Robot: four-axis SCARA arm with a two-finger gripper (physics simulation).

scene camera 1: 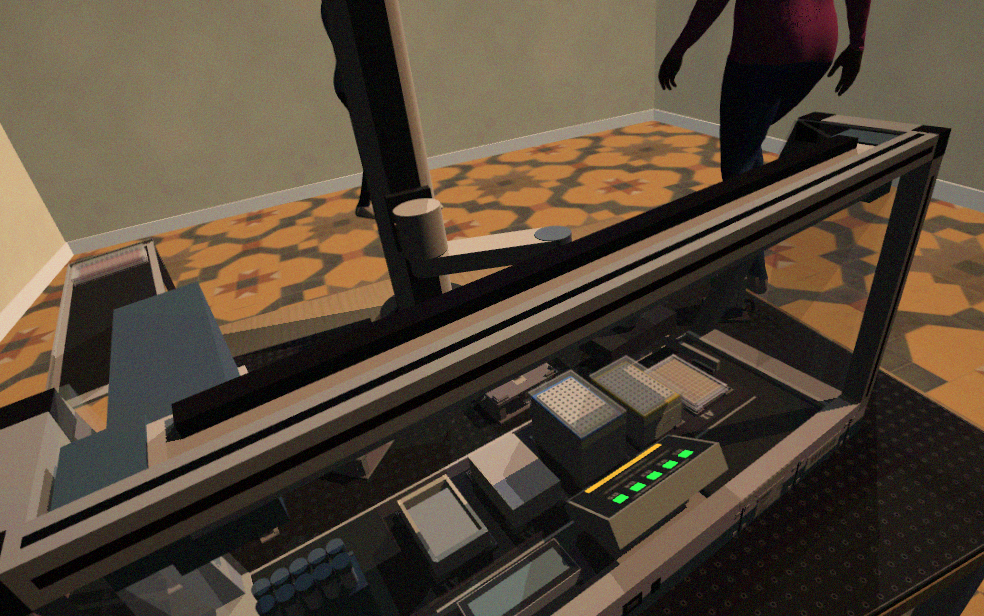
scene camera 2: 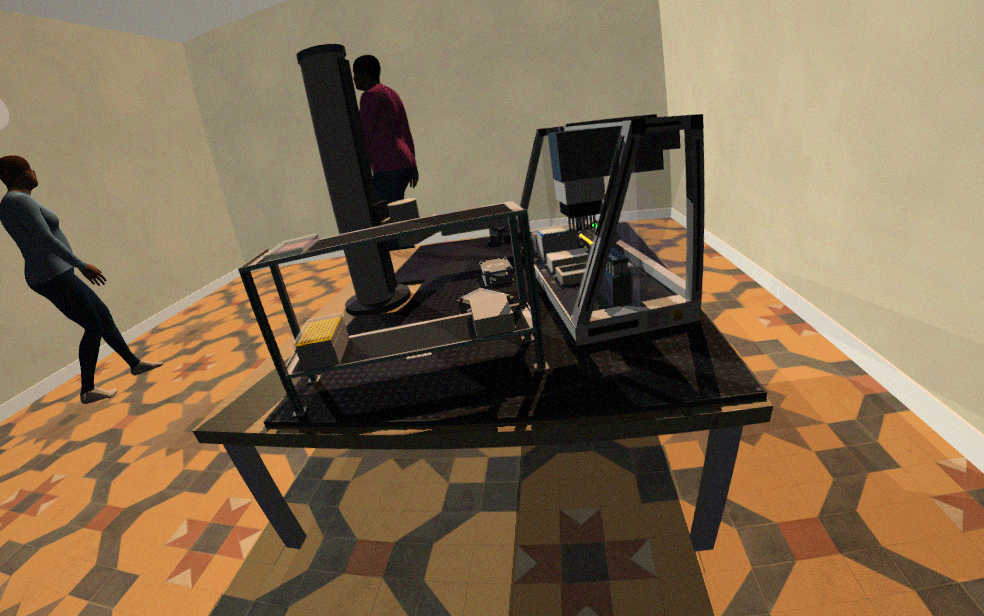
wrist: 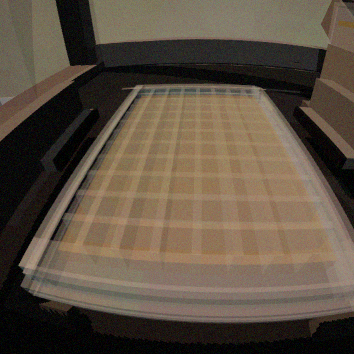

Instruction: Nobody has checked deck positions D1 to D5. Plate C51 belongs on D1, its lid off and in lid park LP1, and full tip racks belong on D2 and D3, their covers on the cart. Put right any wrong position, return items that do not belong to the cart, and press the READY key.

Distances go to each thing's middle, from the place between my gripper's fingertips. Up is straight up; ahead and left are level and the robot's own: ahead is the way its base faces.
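Counted from my hand, the peach-tinted well plate (wrist: 197,202) is 10 mm to the right, 20 mm behind and 10 mm below.
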